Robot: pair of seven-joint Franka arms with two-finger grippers.
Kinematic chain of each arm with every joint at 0, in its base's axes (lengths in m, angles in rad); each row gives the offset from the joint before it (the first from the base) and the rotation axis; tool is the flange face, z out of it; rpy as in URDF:
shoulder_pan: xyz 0 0 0.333 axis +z
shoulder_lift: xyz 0 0 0 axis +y
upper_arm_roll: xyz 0 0 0.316 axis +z
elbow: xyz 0.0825 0 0 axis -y
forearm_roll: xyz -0.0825 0 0.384 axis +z
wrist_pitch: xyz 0 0 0 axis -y
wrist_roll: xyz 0.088 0 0 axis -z
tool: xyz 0 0 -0.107 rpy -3.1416 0 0
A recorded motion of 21 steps. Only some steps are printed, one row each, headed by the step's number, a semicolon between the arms.
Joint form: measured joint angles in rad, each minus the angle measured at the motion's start. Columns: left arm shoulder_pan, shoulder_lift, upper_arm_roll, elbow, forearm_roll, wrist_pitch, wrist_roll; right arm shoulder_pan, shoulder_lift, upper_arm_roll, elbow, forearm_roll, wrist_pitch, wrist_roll.
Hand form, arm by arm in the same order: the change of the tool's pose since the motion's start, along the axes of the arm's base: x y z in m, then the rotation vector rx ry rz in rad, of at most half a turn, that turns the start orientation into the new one. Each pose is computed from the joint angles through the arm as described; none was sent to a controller.
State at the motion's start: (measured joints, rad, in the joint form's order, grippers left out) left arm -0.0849 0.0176 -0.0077 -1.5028 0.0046 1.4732 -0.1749; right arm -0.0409 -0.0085 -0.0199 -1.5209 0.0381 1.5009 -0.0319
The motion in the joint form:
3: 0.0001 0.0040 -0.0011 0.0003 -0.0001 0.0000 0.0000; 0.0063 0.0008 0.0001 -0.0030 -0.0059 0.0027 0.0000
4: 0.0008 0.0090 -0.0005 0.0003 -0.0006 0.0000 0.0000; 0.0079 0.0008 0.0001 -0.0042 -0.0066 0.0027 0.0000
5: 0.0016 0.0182 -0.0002 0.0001 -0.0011 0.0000 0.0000; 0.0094 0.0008 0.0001 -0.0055 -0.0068 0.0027 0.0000
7: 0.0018 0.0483 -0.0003 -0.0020 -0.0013 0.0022 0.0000; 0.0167 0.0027 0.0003 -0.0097 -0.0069 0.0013 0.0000
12: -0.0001 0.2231 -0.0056 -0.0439 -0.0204 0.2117 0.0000; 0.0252 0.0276 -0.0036 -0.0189 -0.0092 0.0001 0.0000
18: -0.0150 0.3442 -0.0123 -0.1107 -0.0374 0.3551 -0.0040; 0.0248 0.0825 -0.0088 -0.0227 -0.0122 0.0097 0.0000
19: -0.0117 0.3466 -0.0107 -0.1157 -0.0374 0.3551 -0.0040; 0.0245 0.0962 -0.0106 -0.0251 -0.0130 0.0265 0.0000
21: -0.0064 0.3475 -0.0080 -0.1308 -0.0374 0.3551 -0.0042; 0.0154 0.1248 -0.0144 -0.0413 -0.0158 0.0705 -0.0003
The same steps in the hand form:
3: 0.0012 -0.0007 -0.0021 0.0002 0.0037 -0.0010; 0.0007 0.0028 -0.0016 -0.0058 0.0014 0.0060
4: 0.0027 -0.0001 -0.0048 0.0001 0.0087 0.0003; 0.0007 0.0036 -0.0022 -0.0065 0.0027 0.0075
5: 0.0055 0.0002 -0.0100 0.0004 0.0181 0.0014; 0.0007 0.0044 -0.0028 -0.0066 0.0040 0.0090
7: 0.0143 -0.0005 -0.0277 0.0027 0.0481 0.0015; 0.0013 0.0085 -0.0059 -0.0064 0.0114 0.0166
12: 0.0738 -0.0117 -0.1354 -0.0178 0.0572 -0.0025; 0.0085 0.0106 -0.0240 -0.0075 0.0468 0.0213
18: 0.0931 -0.0282 -0.2328 -0.0312 0.1037 -0.0110; 0.0244 0.0069 -0.0558 -0.0094 0.0961 0.0156
19: 0.0927 -0.0251 -0.2366 -0.0301 0.1109 -0.0060; 0.0296 0.0055 -0.0635 -0.0107 0.0955 0.0131
21: 0.0903 -0.0199 -0.2441 -0.0278 0.1266 0.0023; 0.0401 -0.0027 -0.0842 -0.0142 0.0966 -0.0004

